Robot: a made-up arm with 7 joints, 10 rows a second.
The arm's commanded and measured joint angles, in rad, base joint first. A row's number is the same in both.
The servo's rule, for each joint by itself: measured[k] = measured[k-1] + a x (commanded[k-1-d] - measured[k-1]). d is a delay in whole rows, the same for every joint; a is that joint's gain. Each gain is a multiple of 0.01, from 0.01 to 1. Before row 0 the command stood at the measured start. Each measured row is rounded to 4 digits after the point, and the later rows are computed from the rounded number. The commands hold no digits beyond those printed.
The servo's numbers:
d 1
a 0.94 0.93 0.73 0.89 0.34 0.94 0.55
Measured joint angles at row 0:
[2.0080 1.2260 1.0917 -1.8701 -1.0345 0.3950 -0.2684]
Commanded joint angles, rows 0 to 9:
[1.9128 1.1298 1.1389 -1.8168 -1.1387 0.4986 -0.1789]
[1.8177 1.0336 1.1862 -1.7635 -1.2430 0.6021 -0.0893]
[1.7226 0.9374 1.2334 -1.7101 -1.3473 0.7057 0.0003]
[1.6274 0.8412 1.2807 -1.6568 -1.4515 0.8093 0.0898]
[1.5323 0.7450 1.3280 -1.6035 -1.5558 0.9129 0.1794]
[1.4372 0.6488 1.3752 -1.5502 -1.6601 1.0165 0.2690]
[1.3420 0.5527 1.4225 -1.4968 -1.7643 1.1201 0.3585]
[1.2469 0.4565 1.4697 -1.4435 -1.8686 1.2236 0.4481]
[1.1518 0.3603 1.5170 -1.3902 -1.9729 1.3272 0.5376]
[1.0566 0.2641 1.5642 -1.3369 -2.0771 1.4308 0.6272]
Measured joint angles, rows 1 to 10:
[2.0080 1.2260 1.0917 -1.8701 -1.0345 0.3950 -0.2684]
[1.9185 1.1365 1.1262 -1.8227 -1.0699 0.4924 -0.2192]
[1.8237 1.0408 1.1700 -1.7700 -1.1288 0.5955 -0.1478]
[1.7287 0.9446 1.2163 -1.7167 -1.2031 0.6991 -0.0663]
[1.6335 0.8484 1.2633 -1.6634 -1.2876 0.8027 0.0196]
[1.5384 0.7522 1.3105 -1.6101 -1.3788 0.9063 0.1075]
[1.4433 0.6560 1.3577 -1.5568 -1.4744 1.0099 0.1963]
[1.3481 0.5599 1.4050 -1.5034 -1.5730 1.1135 0.2855]
[1.2530 0.4637 1.4522 -1.4501 -1.6735 1.2170 0.3749]
[1.1579 0.3675 1.4995 -1.3968 -1.7753 1.3206 0.4644]

